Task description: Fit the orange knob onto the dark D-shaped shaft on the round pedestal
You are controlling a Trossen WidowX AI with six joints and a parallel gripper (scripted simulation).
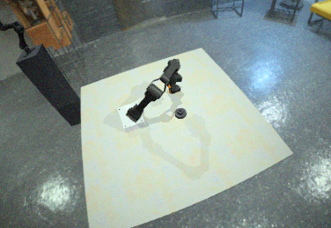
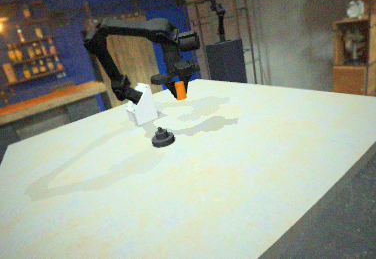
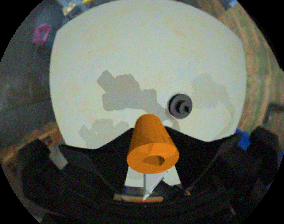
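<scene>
The dark round pedestal lies 120 mm to the right of my gripper tip, 110 mm below it and 20 mm ahead of it. From my gripper tip the other things lie so: orange knob 20 mm above.
</scene>
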